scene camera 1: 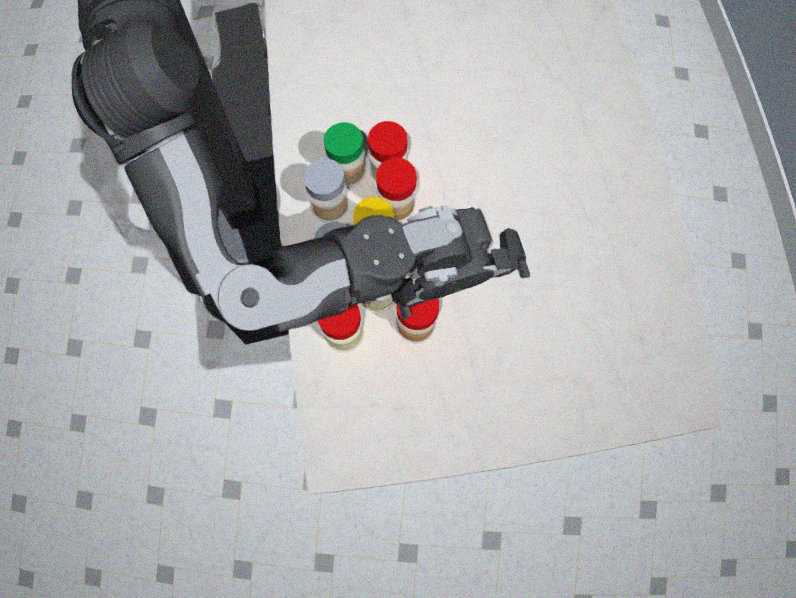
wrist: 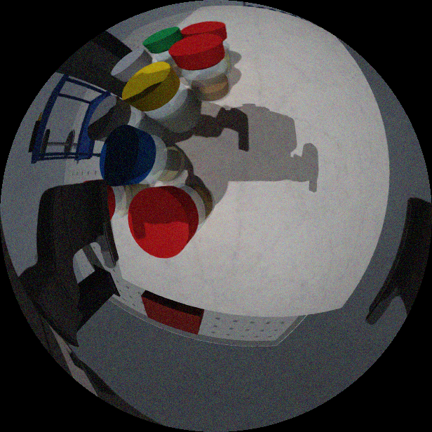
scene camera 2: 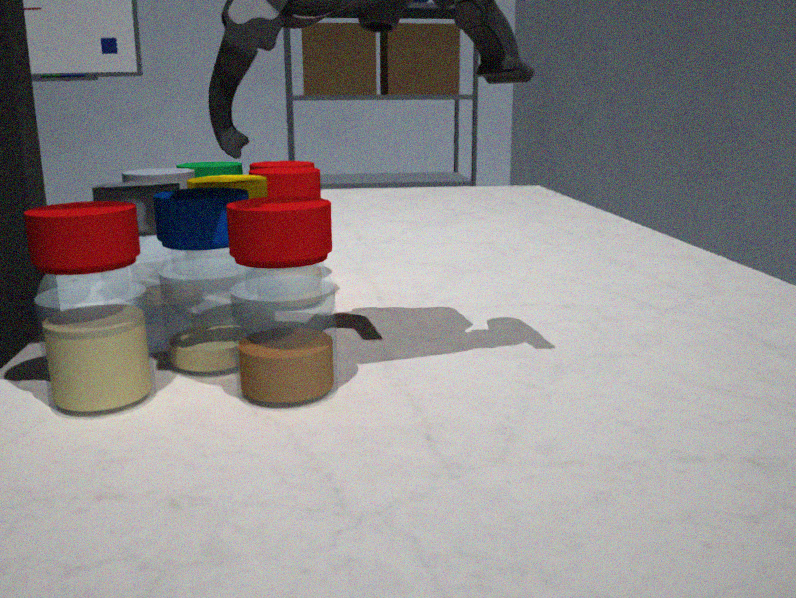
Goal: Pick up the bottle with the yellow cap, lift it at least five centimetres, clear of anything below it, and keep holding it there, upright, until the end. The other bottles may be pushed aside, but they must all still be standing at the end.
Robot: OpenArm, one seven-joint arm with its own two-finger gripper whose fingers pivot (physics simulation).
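Observation:
The bottle with the yellow cap [scene camera 1: 373, 208] [scene camera 2: 249, 186] [wrist: 152, 86] stands upright within the group of bottles; in scene camera 1 the arm's wrist partly covers it. My gripper [scene camera 1: 464, 292] [scene camera 2: 371, 114] [wrist: 227, 253] is wide open and empty. It hangs above the table, higher than the caps, and lies to the right of the yellow-capped bottle in scene camera 1. In scene camera 2 one finger hangs over the back of the group and the other is far to the right.
Bottles with blue [scene camera 2: 199, 218] [wrist: 132, 155], light grey [scene camera 1: 324, 178] [wrist: 131, 65], dark grey [scene camera 2: 135, 196], green [scene camera 1: 344, 142] [wrist: 162, 40] and several red caps stand around it. Two red-capped bottles [scene camera 1: 396, 178] [scene camera 1: 418, 314] flank it on the table [scene camera 1: 546, 360]. A shelf unit [scene camera 2: 386, 97] stands behind.

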